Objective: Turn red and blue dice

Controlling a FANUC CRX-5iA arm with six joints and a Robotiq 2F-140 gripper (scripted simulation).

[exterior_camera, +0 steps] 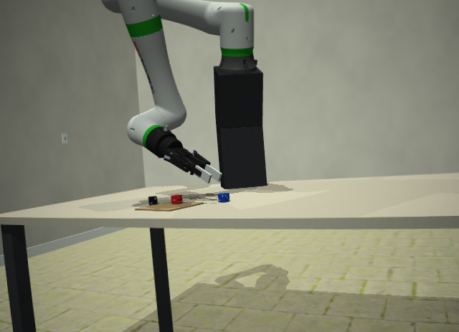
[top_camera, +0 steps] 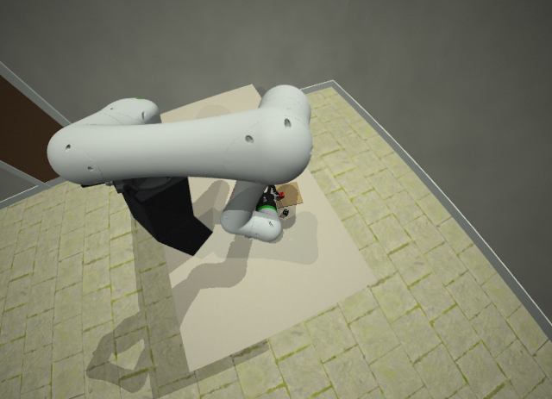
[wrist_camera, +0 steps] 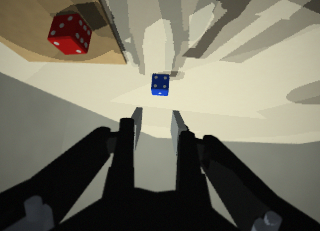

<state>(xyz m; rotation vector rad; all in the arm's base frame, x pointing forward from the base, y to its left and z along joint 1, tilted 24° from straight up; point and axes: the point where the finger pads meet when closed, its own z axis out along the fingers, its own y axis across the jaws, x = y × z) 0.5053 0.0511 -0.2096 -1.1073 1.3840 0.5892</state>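
Right now the blue die is 2 cm ahead of my hand, 5 cm to the left of it and 7 cm below it. Round my hand: red die 6 cm ahead, 8 cm to the right, 7 cm below; then black die 3 cm ahead, 18 cm to the right, 7 cm below; then brown mat 10 cm ahead, 9 cm to the right, 8 cm below.
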